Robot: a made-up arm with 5 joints. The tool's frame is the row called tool.
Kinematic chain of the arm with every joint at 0, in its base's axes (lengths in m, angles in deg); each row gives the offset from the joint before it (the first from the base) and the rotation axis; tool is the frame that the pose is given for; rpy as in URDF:
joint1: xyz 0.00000 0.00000 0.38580 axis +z
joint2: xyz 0.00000 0.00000 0.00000 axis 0 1 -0.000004
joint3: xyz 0.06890 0.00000 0.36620 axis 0 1 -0.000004
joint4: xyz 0.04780 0.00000 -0.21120 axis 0 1 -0.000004
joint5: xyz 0.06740 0.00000 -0.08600 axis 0 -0.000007 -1
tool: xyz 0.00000 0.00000 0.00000 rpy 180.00 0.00 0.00
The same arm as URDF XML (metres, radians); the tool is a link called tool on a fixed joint. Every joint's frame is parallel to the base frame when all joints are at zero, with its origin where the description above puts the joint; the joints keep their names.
<robot name="arm">
<joint name="joint1" type="continuous"><parent link="base"/><child link="link1"/><origin xyz="0 0 0.3858" rpy="0 0 0"/><axis xyz="0 0 1"/></joint>
<joint name="joint2" type="continuous"><parent link="link1"/><child link="link2"/><origin xyz="0 0 0" rpy="0 0 0"/><axis xyz="0 1 0"/></joint>
<joint name="joint3" type="continuous"><parent link="link2"/><child link="link3"/><origin xyz="0.0689 0 0.3662" rpy="0 0 0"/><axis xyz="0 1 0"/></joint>
<joint name="joint4" type="continuous"><parent link="link3"/><child link="link4"/><origin xyz="0.0478 0 -0.2112" rpy="0 0 0"/><axis xyz="0 1 0"/></joint>
<joint name="joint5" type="continuous"><parent link="link4"/><child link="link5"/><origin xyz="0.0674 0 -0.086" rpy="0 0 0"/><axis xyz="0 0 -1"/></joint>
<joint name="tool_fixed" type="fixed"><parent link="link5"/><child link="tool"/><origin xyz="0 0 0" rpy="3.1416 0 0"/></joint>
<link name="base"/>
<link name="link1"/>
<link name="link2"/>
<link name="link3"/>
<link name="link4"/>
<link name="link5"/>
<link name="tool"/>
</robot>

